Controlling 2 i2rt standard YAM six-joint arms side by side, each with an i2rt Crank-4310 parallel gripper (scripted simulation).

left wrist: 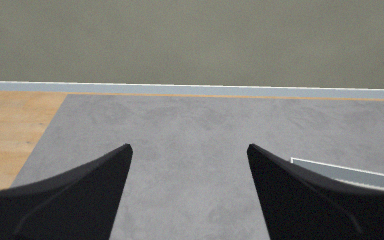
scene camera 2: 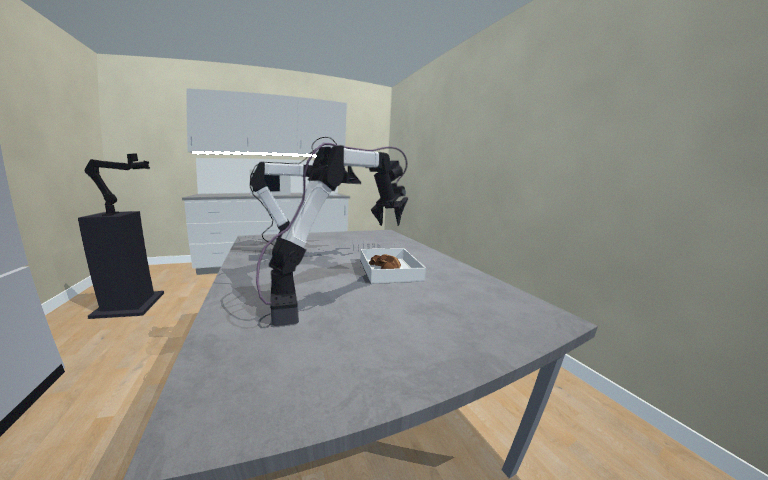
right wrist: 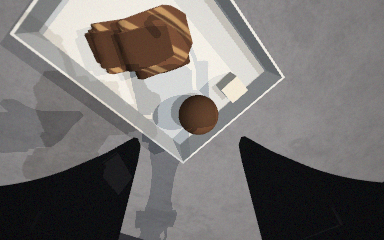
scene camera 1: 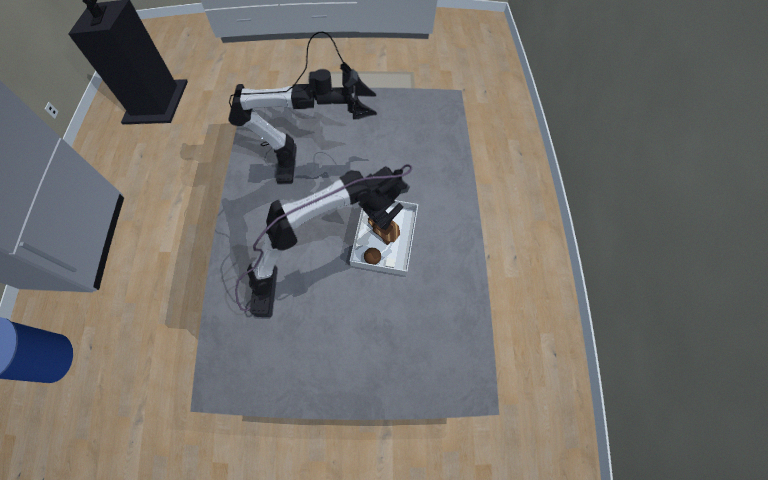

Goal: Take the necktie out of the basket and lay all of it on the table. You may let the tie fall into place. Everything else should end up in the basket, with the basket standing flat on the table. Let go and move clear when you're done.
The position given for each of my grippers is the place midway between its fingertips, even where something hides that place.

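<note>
White basket (scene camera 1: 365,238), (scene camera 2: 411,269), (right wrist: 221,44). Brown ball (right wrist: 198,114), out of frame in the left wrist view. Brown necktie (right wrist: 149,45). My right gripper (scene camera 1: 379,221), (scene camera 2: 390,225), (right wrist: 189,140). My left gripper (left wrist: 190,146).
</note>
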